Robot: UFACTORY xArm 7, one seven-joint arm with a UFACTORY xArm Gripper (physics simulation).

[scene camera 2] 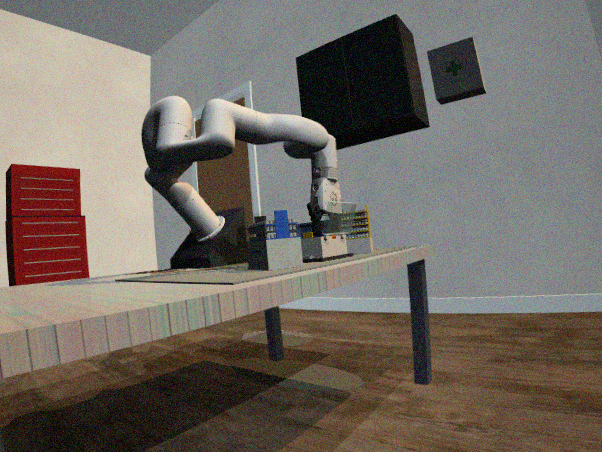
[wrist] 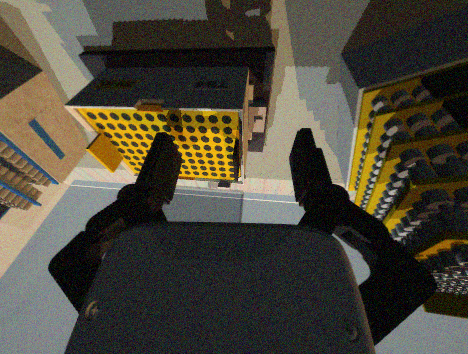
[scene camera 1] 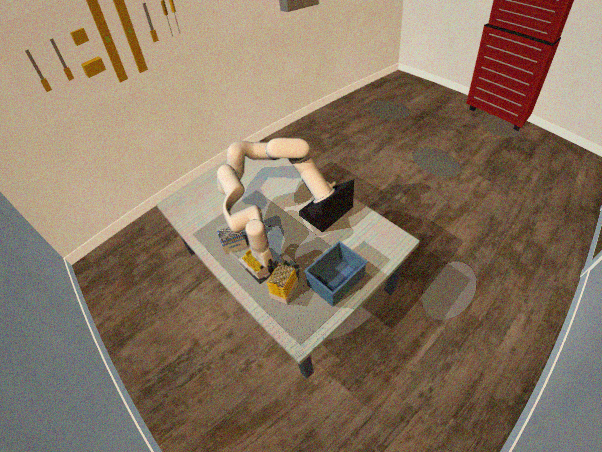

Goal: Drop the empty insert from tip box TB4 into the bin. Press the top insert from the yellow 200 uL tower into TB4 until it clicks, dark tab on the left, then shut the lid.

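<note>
Tip box TB4 [scene camera 1: 262,274] [scene camera 2: 327,248] [wrist: 175,86] stands on its dark base with its clear lid [scene camera 2: 346,205] [wrist: 210,204] open. A yellow insert [scene camera 1: 251,260] [wrist: 204,149] full of dark, empty-looking holes sits in it. A dark strip lies along the insert's right edge in the wrist view. My gripper [scene camera 1: 270,270] [scene camera 2: 317,231] [wrist: 232,144] is open and empty, low at the box; in the wrist view the left finger overlaps the insert and the right one is beyond the box's right side. The yellow tower [scene camera 1: 282,280] [scene camera 2: 358,225] [wrist: 395,150] holds stacked inserts. The blue bin [scene camera 1: 320,290] stands beside it.
A blue-and-grey tip tower [scene camera 1: 233,241] [scene camera 2: 280,253] [wrist: 56,117] stands on the other side of the box. The open lid rises close to my gripper. The arm's black base block [scene camera 1: 330,209] [scene camera 2: 200,250] stands farther back on the table [scene camera 1: 387,235].
</note>
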